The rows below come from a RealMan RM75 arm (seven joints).
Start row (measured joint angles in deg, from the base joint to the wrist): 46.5, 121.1, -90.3, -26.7, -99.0, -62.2, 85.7
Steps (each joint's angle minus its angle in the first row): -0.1, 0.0, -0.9, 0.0, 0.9, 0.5, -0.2; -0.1, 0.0, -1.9, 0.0, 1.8, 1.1, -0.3; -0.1, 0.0, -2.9, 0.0, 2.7, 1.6, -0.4; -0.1, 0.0, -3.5, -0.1, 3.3, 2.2, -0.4; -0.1, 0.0, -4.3, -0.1, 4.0, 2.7, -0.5; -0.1, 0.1, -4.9, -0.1, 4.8, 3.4, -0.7; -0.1, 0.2, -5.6, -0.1, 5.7, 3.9, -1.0; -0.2, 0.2, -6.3, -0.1, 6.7, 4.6, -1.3; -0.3, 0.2, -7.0, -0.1, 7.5, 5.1, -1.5; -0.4, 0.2, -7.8, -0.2, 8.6, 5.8, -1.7; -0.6, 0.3, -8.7, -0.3, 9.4, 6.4, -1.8; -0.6, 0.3, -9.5, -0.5, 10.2, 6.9, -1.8
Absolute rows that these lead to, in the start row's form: 46.4, 121.1, -91.2, -26.7, -98.1, -61.7, 85.5; 46.4, 121.1, -92.2, -26.7, -97.2, -61.1, 85.4; 46.4, 121.1, -93.2, -26.7, -96.3, -60.6, 85.3; 46.4, 121.1, -93.8, -26.8, -95.7, -60.0, 85.3; 46.4, 121.1, -94.6, -26.8, -95.0, -59.5, 85.2; 46.4, 121.2, -95.2, -26.8, -94.2, -58.8, 85.0; 46.4, 121.3, -95.9, -26.8, -93.3, -58.3, 84.7; 46.3, 121.3, -96.6, -26.8, -92.3, -57.6, 84.4; 46.2, 121.3, -97.3, -26.8, -91.5, -57.1, 84.2; 46.1, 121.3, -98.1, -26.9, -90.4, -56.4, 84.0; 45.9, 121.4, -99.0, -27.0, -89.6, -55.8, 83.9; 45.9, 121.4, -99.8, -27.2, -88.8, -55.3, 83.9
